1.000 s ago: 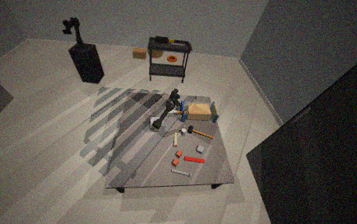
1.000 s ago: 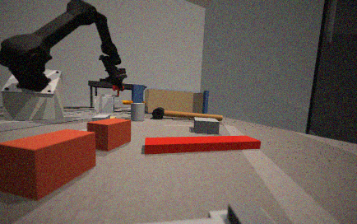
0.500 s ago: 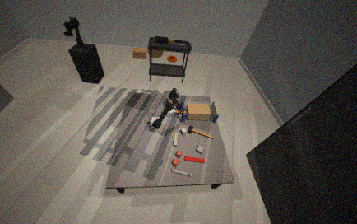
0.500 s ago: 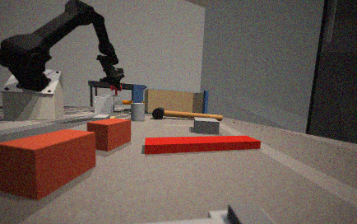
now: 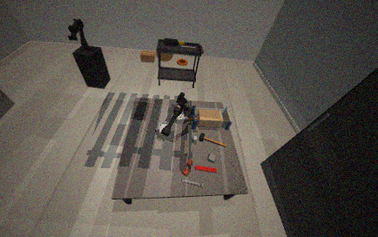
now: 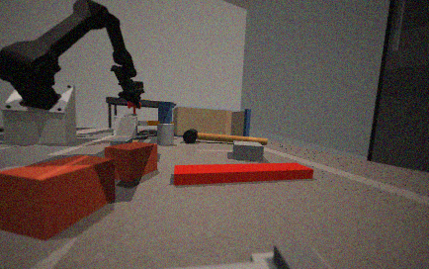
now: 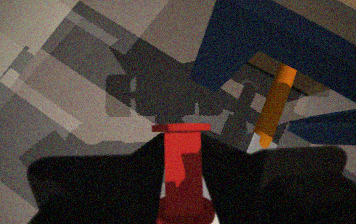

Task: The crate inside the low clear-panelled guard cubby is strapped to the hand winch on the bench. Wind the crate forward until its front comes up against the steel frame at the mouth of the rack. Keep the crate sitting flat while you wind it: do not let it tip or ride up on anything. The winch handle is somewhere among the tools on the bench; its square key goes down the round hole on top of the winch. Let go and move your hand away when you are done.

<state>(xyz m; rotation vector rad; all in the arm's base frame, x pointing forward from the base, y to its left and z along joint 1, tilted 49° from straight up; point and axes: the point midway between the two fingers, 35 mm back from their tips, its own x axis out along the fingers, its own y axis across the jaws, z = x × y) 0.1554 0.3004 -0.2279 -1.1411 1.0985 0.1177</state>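
The winch handle is 50 mm to the right of my gripper tip, 30 mm below it and 20 mm behind it. The rest, counted from my gripper tip: red knob: 20 mm behind, 10 mm to the right; grey winch: 120 mm to the right, 100 mm below, 40 mm behind; blue frame: 130 mm ahead, 90 mm to the right, 30 mm below.
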